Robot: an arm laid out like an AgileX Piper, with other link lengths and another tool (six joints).
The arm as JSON. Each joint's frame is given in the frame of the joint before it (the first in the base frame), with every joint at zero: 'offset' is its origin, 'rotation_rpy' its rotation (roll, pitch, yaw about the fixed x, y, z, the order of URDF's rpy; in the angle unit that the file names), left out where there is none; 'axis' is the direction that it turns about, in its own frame. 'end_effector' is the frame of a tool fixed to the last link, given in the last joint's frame.
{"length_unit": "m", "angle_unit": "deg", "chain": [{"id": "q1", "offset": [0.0, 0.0, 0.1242], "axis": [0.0, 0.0, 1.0]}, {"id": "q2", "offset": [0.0, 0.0, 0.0], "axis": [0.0, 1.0, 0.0]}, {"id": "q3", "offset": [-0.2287, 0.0, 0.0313], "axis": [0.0, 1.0, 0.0]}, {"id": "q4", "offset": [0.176, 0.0, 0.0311], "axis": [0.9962, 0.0, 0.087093]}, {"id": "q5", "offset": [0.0, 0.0, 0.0], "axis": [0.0, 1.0, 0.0]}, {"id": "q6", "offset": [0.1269, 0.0, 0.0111], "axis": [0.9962, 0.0, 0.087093]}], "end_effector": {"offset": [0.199, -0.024, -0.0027], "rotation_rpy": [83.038, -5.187, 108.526]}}
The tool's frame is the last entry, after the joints.
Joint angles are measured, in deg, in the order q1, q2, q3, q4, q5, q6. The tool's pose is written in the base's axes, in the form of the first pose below.
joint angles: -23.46, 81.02, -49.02, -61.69, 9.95, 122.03
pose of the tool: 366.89, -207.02, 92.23, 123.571, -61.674, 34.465
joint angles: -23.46, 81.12, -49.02, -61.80, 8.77, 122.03
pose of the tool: 371.49, -202.81, 93.76, 123.154, -62.233, 35.809
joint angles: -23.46, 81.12, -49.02, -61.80, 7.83, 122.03
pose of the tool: 375.13, -199.34, 95.54, 122.733, -62.783, 36.920
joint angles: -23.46, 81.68, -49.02, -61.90, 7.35, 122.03
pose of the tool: 376.68, -197.53, 92.38, 123.480, -62.709, 36.678
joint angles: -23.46, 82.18, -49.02, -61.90, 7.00, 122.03
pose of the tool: 377.75, -196.10, 89.35, 124.270, -62.666, 36.249
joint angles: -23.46, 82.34, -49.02, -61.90, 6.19, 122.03
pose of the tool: 380.73, -193.01, 89.73, 124.219, -63.070, 36.923
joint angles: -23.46, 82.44, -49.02, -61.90, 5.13, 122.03
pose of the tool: 384.63, -188.96, 91.10, 123.923, -63.652, 38.011
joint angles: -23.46, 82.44, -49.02, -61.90, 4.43, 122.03
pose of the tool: 387.19, -186.27, 92.52, 123.577, -64.067, 38.865
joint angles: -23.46, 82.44, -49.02, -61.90, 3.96, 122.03
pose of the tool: 388.89, -184.46, 93.49, 123.334, -64.344, 39.448
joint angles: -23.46, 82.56, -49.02, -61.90, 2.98, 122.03
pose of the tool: 392.33, -180.62, 94.64, 123.051, -64.865, 40.463
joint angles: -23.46, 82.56, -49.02, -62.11, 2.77, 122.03
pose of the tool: 393.03, -179.93, 95.12, 122.745, -64.822, 41.004
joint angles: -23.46, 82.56, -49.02, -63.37, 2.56, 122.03
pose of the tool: 393.51, -179.89, 95.72, 121.562, -63.937, 42.836
